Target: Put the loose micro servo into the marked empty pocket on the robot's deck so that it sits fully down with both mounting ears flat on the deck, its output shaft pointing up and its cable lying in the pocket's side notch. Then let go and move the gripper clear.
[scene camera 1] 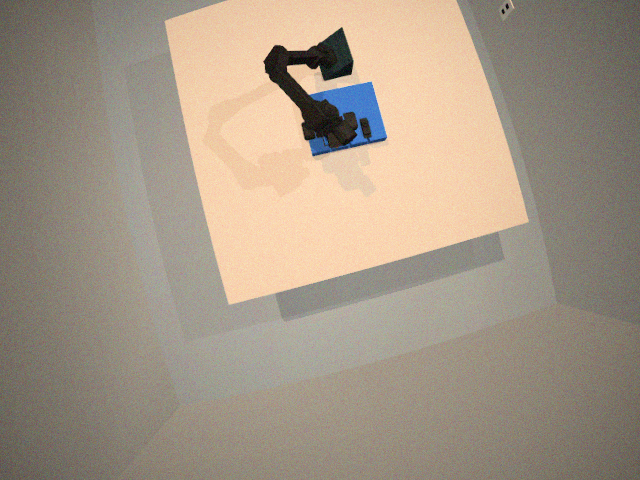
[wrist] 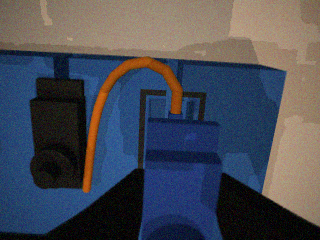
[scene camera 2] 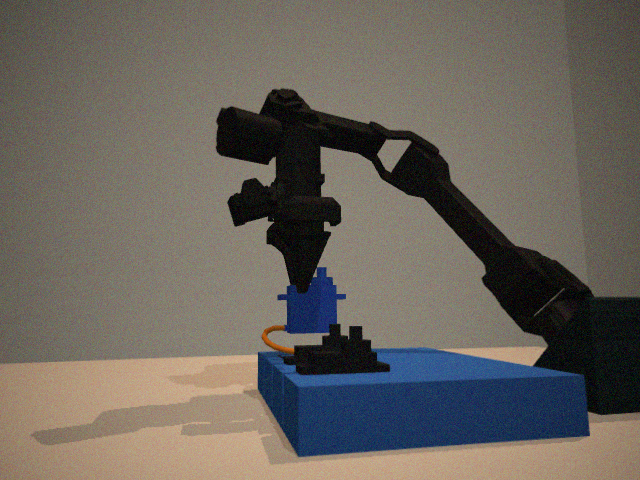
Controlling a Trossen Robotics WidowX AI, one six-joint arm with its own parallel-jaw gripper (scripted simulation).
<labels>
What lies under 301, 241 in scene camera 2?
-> My gripper.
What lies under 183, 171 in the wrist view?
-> A blue micro servo.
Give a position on a black servo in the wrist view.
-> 62, 121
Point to a blue deck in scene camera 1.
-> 361, 99
</labels>
